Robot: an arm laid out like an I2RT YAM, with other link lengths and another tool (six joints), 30 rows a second.
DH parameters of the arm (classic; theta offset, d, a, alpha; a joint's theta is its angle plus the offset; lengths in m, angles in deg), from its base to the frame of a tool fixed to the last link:
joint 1: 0 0.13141 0.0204 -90
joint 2: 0 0 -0.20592 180
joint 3: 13.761 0 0.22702 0
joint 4: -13.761 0.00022 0.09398 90
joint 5: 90 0.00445 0 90
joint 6: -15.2 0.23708 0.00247 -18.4
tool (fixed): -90 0.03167 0 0
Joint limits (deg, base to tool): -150..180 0..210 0..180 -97..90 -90..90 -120..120
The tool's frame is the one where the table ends.
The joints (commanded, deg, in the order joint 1, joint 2, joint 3, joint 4, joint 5, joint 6), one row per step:
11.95 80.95 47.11 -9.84 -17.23 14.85
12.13 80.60 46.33 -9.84 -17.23 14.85
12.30 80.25 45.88 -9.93 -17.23 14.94
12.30 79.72 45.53 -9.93 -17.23 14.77
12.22 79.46 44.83 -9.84 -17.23 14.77
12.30 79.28 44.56 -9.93 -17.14 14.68
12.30 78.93 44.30 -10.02 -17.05 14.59
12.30 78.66 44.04 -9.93 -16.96 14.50
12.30 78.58 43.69 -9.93 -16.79 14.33
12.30 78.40 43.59 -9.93 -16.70 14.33
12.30 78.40 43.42 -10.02 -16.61 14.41
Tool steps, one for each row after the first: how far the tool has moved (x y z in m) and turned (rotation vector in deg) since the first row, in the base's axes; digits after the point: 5 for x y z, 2 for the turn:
-0.00417 0.00053 -0.00362 -0.09 0.42 0.18
-0.00685 0.00130 -0.00499 -0.08 0.65 0.29
-0.00764 0.00110 -0.00390 -0.14 0.40 0.40
-0.01043 -0.00013 -0.00717 -0.21 0.74 0.32
-0.01201 -0.00028 -0.00846 -0.37 0.86 0.40
-0.01292 -0.00091 -0.00845 -0.48 0.81 0.39
-0.01322 -0.00140 -0.00827 -0.58 0.66 0.39
-0.01472 -0.00253 -0.01061 -0.86 0.83 0.38
-0.01471 -0.00294 -0.01019 -0.90 0.74 0.32
-0.01593 -0.00361 -0.01198 -0.97 1.01 0.20

